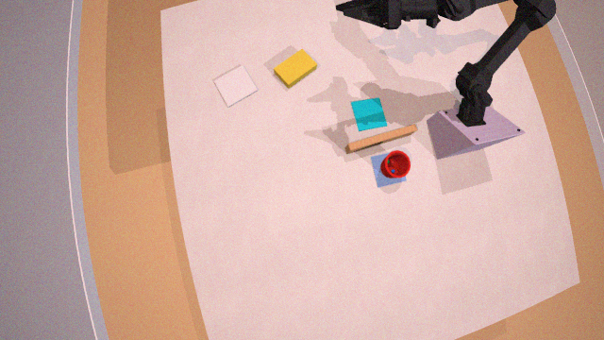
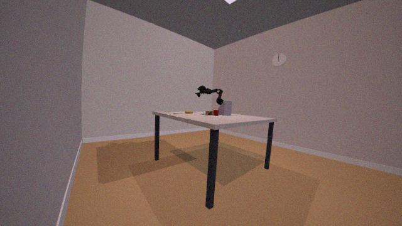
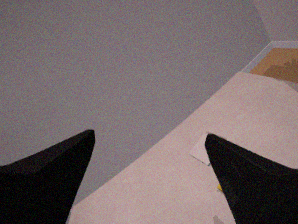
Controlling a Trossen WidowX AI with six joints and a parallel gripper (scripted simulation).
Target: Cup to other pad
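My gripper tip is now 15 cm past the red cup, 30 cm to the right of it and 29 cm above it. Also, from my gripper tip: yellow block (8 cm ahead, 3 cm to the right, 32 cm below); cyan pad (12 cm behind, 13 cm to the left, 34 cm below); wooden bar (13 cm behind, 22 cm to the left, 32 cm below).
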